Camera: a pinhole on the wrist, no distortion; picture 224 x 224 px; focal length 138.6 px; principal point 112.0 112.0 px. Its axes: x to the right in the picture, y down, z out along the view. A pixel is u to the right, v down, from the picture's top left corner.
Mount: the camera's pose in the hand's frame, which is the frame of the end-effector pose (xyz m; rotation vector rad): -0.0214 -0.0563 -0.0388 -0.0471 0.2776 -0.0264
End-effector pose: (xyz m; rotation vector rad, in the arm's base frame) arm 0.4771 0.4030 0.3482 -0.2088 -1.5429 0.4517
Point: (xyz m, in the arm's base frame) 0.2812 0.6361 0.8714
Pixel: outside the picture
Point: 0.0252 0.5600 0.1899
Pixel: 56.0 208.1
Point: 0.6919 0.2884 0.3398
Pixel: behind the camera
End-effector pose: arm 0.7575 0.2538 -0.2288 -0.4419 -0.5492 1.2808
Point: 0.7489 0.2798 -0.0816
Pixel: 127.6 91.7
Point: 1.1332 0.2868 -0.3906
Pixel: behind the camera
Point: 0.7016 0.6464 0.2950
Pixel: 185.8 80.5
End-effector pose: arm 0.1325 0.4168 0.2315 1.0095 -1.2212 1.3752
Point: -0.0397 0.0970 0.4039
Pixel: 128.9 171.0
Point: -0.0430 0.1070 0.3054
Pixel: 99.9 185.3
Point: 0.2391 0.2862 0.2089
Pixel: 37.1 58.9
